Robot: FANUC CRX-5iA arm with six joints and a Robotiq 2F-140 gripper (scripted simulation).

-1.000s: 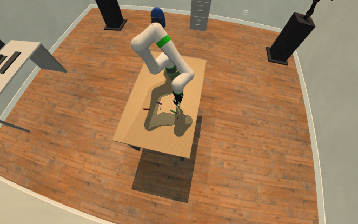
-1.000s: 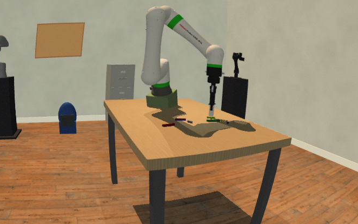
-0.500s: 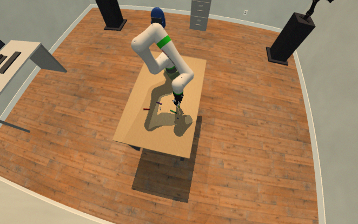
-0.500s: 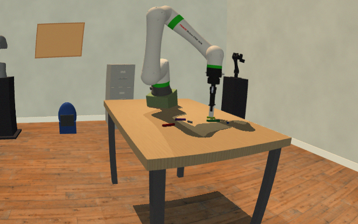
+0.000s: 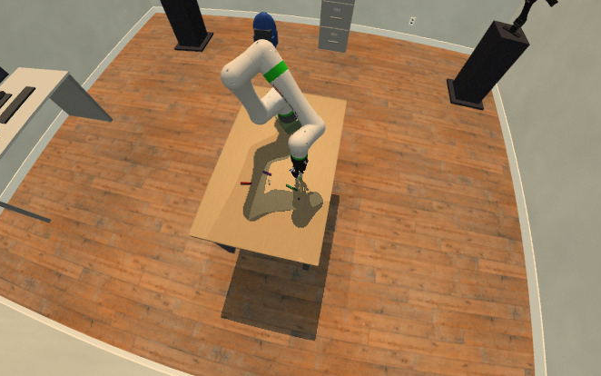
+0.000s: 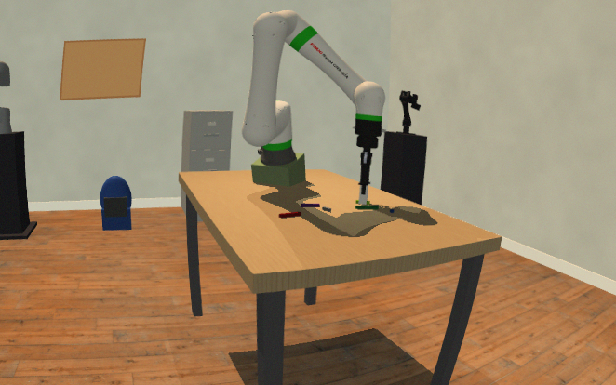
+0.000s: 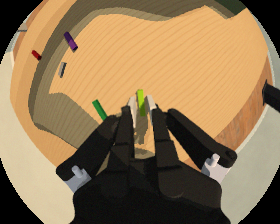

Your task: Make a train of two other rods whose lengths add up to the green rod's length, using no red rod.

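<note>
Right now my hand is 3 cm above the lime rod. The rest, counted from my hand: tiny blue rod (14 cm ahead, 3 cm to the left, 3 cm below); grey rod (18 cm to the right, 6 cm ahead, 3 cm below); green rod (7 cm ahead, 3 cm to the right, 3 cm below).
</note>
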